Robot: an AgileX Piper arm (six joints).
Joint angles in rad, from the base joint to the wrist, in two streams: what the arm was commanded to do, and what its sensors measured. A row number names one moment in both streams.
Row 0, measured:
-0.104 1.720 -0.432 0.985 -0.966 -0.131
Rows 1 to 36, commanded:
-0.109 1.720 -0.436 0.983 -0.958 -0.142
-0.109 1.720 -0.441 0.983 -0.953 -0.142
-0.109 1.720 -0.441 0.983 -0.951 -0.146
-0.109 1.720 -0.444 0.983 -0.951 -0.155
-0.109 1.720 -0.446 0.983 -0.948 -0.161
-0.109 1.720 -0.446 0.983 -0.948 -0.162
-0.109 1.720 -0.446 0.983 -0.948 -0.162
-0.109 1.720 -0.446 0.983 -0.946 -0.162
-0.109 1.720 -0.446 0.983 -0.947 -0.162
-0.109 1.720 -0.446 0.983 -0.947 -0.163
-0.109 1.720 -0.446 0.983 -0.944 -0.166
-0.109 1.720 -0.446 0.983 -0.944 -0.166
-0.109 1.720 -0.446 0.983 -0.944 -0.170
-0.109 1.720 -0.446 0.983 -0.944 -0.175
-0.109 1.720 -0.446 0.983 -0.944 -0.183
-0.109 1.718 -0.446 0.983 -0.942 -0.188
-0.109 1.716 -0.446 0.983 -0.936 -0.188
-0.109 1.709 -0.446 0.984 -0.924 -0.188
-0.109 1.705 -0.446 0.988 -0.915 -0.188
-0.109 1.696 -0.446 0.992 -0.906 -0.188
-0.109 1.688 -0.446 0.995 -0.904 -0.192
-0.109 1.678 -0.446 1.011 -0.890 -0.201
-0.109 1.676 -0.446 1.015 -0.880 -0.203
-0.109 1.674 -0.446 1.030 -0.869 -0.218
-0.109 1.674 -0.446 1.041 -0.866 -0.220
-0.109 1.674 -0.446 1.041 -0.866 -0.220
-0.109 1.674 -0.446 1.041 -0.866 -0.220
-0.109 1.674 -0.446 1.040 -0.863 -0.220
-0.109 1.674 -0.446 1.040 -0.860 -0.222
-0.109 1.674 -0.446 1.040 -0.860 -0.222
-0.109 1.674 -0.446 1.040 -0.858 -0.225
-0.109 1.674 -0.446 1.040 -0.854 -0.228
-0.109 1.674 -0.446 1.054 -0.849 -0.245
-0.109 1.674 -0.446 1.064 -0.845 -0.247
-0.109 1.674 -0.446 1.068 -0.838 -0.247
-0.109 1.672 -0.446 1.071 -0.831 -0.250
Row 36, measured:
-0.104 1.671 -0.446 1.027 -0.917 -0.247
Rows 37 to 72, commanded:
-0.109 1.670 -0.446 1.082 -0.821 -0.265
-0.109 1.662 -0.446 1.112 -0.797 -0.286
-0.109 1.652 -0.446 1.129 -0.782 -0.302
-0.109 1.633 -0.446 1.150 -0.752 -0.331
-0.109 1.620 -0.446 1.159 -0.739 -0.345
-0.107 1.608 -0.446 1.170 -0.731 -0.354
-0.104 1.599 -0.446 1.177 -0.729 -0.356
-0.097 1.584 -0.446 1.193 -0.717 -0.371
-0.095 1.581 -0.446 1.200 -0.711 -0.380
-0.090 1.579 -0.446 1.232 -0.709 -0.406
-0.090 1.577 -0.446 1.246 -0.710 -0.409
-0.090 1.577 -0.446 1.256 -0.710 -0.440
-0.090 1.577 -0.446 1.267 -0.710 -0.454
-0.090 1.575 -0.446 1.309 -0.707 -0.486
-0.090 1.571 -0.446 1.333 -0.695 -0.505
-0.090 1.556 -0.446 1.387 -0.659 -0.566
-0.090 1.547 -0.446 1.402 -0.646 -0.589
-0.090 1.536 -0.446 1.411 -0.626 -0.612
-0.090 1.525 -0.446 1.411 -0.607 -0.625
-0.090 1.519 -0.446 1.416 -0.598 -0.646
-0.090 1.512 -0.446 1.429 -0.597 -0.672
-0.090 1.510 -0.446 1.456 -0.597 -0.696
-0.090 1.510 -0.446 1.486 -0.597 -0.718
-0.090 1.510 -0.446 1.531 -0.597 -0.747
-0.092 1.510 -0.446 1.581 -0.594 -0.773
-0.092 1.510 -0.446 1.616 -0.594 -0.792
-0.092 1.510 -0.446 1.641 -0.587 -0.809
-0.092 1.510 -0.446 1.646 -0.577 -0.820
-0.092 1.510 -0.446 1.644 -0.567 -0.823
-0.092 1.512 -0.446 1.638 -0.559 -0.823
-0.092 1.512 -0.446 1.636 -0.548 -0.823
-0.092 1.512 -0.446 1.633 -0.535 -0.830
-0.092 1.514 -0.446 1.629 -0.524 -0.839
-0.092 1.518 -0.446 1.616 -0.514 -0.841
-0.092 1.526 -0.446 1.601 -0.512 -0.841
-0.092 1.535 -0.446 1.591 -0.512 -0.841
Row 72, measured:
-0.092 1.519 -0.447 1.628 -0.536 -0.822
